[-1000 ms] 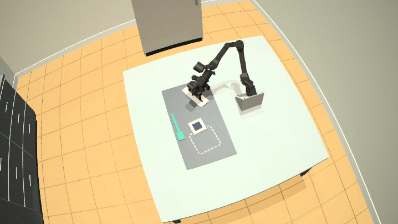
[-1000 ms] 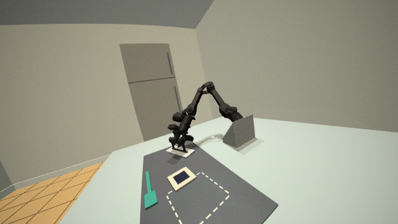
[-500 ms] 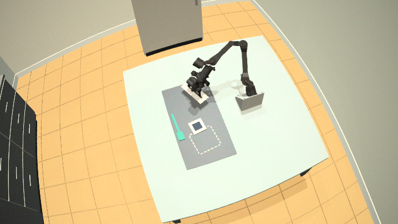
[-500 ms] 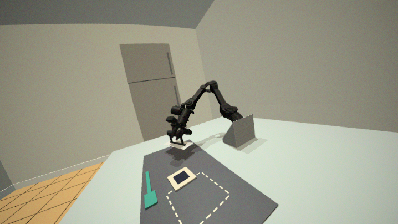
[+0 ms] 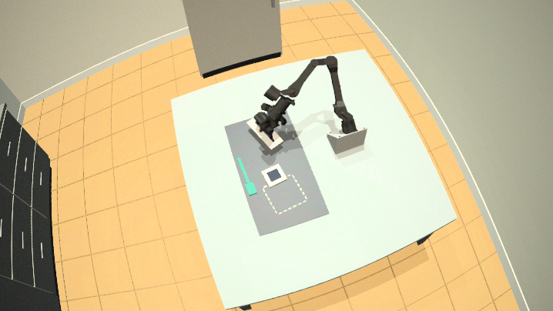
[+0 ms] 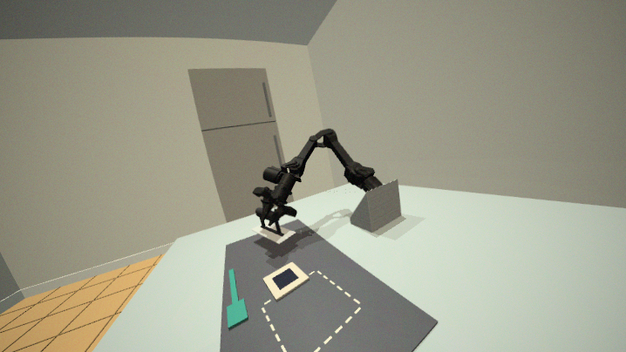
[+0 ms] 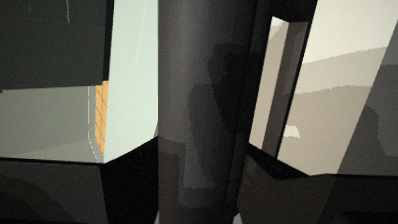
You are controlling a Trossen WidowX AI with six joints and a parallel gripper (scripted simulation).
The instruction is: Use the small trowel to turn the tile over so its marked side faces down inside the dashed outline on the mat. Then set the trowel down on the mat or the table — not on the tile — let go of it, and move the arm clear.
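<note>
Now: gripper tip 1 cm past the grey mat, 15 cm to the right of it and 11 cm above it. The rest, counted from my gripper tip: square tile 20 cm to the left, 9 cm below; green trowel 13 cm ahead, 18 cm to the left, 9 cm below.
</note>
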